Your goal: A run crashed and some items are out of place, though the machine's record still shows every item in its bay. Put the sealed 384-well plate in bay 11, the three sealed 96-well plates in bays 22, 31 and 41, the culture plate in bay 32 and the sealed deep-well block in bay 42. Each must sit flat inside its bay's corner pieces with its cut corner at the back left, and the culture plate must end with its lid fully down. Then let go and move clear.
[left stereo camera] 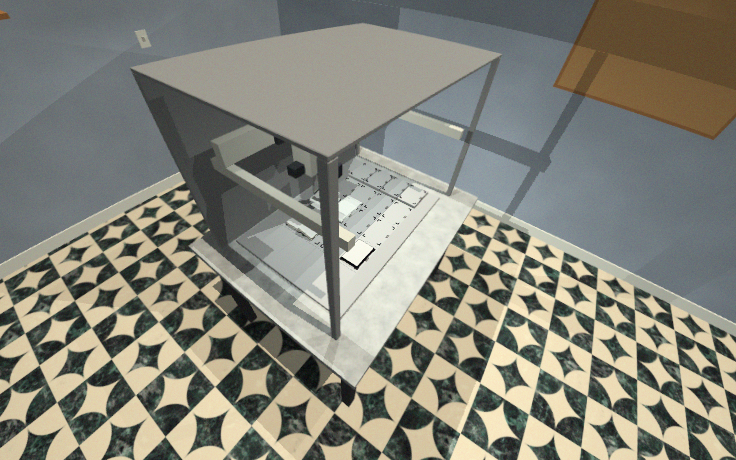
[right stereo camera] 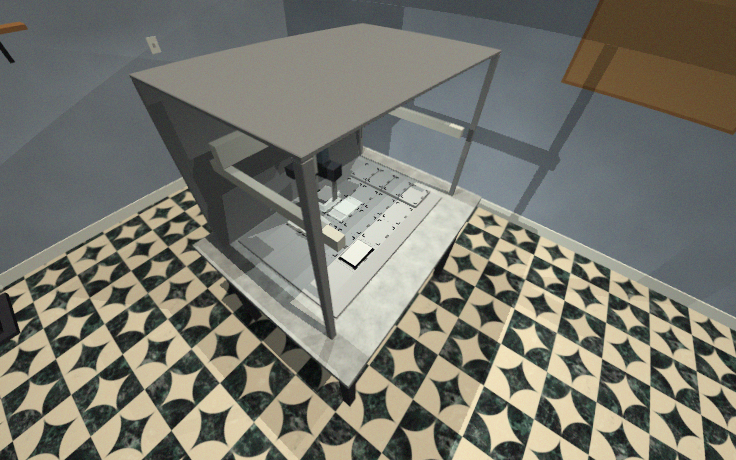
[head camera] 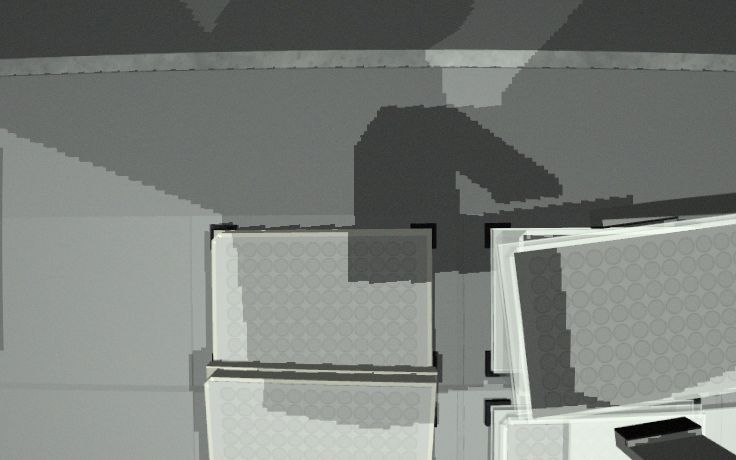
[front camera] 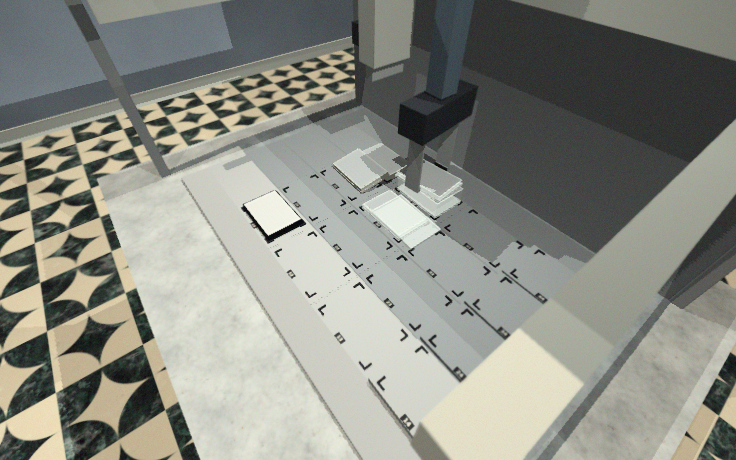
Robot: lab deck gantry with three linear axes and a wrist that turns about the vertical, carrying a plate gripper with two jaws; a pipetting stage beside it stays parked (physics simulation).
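Seen in the pictures: gripper, fingertip midpoint: [right stereo camera: 325, 196] [head camera: 639, 324] [front camera: 427, 177]; robot's base, origin of the base link: [left stereo camera: 357, 269] [right stereo camera: 355, 269] [front camera: 243, 208].
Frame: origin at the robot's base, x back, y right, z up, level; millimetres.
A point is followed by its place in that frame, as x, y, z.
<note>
My open gripper [front camera: 428, 176] {-221, -360, 51} [head camera: 654, 322] {-221, -360, 51} has its jaws beyond the front and back edges of a sealed 96-well plate [front camera: 438, 180] {-247, -368, 56} [head camera: 651, 314] {-223, -366, 56}. That plate lies skewed on the deep-well block [front camera: 445, 208] {-291, -354, 12} [head camera: 500, 325] {-166, -352, 14} in bay 42. Another 96-well plate [front camera: 386, 157] {-65, -372, 14} [head camera: 325, 303] {-66, -365, 14} lies in bay 41. A third [front camera: 357, 168] {-62, -280, 20} [head camera: 325, 433] {-67, -295, 23}, slightly turned, overlaps its front edge from bay 31. The culture plate [front camera: 374, 203] {-183, -238, 14} [head camera: 536, 444] {-187, -282, 14} is in bay 32, its lid [front camera: 424, 233] {-318, -262, 14} [head camera: 594, 442] {-217, -286, 21} shifted right. The 384-well plate [front camera: 273, 213] {-72, -43, 14} [left stereo camera: 358, 252] {-64, -40, 14} [right stereo camera: 357, 252] {-64, -39, 14} is at bay 11; its seating is unclear.
The pale pipetting stage [front camera: 385, 32] hangs left of the gripper. A pale beam [front camera: 542, 347] {-617, 27, 400} crosses the front camera's right side. The enclosure's corner post [left stereo camera: 328, 244] {271, 107, 493} [right stereo camera: 314, 244] {271, 113, 497} hides part of the deck in both stereo views. Corner pieces [front camera: 358, 284] {-327, -84, 2} mark the bays.
</note>
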